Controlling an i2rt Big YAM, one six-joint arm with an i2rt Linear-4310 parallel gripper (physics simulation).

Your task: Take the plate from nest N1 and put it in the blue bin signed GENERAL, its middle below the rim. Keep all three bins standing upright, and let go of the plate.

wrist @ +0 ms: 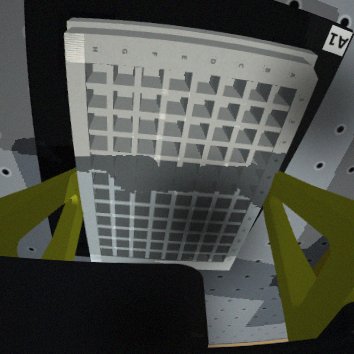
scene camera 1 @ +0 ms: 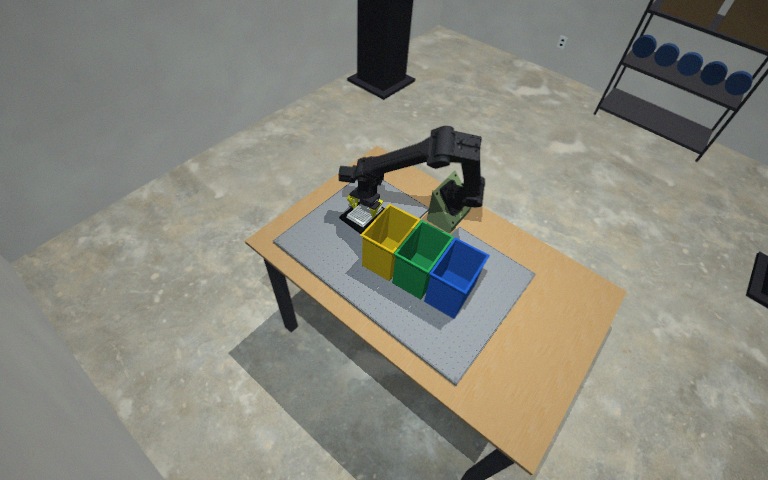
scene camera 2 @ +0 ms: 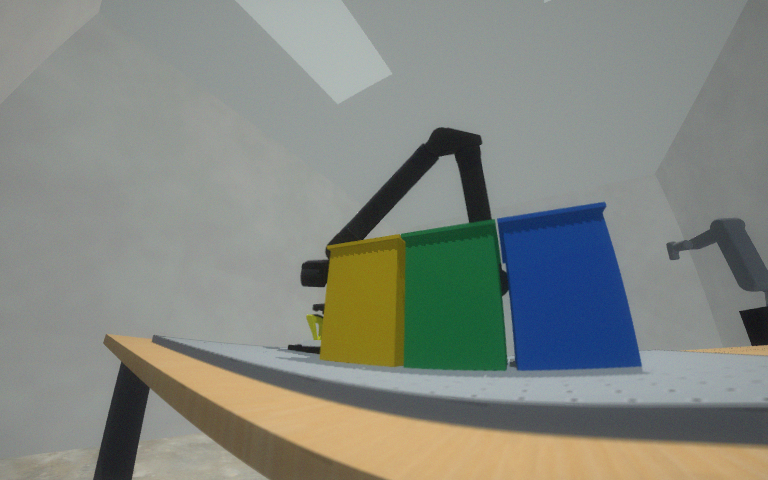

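Seen in the pictures: gripper, between the fingertips: (wrist: 173,177) (scene camera 1: 364,213); arm's base, origin of its link: (scene camera 1: 451,197).
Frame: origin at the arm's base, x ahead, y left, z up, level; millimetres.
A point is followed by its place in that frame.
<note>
The pale gridded plate (scene camera 1: 360,215) {x 268, y -242, z -74 mm} (wrist: 115,50) {x 185, y -272, z -71 mm} lies flat at the black nest (scene camera 1: 347,221) {x 319, y -265, z -86 mm} (scene camera 2: 303,348) {x 324, y -249, z -90 mm} (wrist: 47,100) {x 212, y -299, z -86 mm}, which carries an A1 tag; no N1 sign shows. My gripper (scene camera 1: 365,207) {x 243, y -243, z -83 mm} (wrist: 173,177) {x 243, y -243, z -83 mm} points down over the plate, its yellow fingers against the plate's two long sides, shut on it. In scene camera 2 one yellow finger shows beside the yellow bin, and the plate is hidden. The blue bin (scene camera 1: 447,291) {x 387, y 248, z 34 mm} (scene camera 2: 566,294) {x 388, y 240, z -20 mm} stands upright, open at the top, at the far end of the row from the nest; no GENERAL sign shows.
The yellow bin (scene camera 1: 378,257) {x 421, y -15, z 7 mm} (scene camera 2: 362,305) {x 421, y -15, z -18 mm} stands right beside the nest, and the green bin (scene camera 1: 408,274) {x 406, y 105, z 8 mm} (scene camera 2: 453,300) {x 404, y 113, z -16 mm} stands between it and the blue bin. Both are upright. The arm's green mounting bracket (scene camera 1: 441,212) {x 71, y 8, z -23 mm} stands behind the bins on the wooden table (scene camera 1: 566,333) {x 153, y 625, z -111 mm}.
</note>
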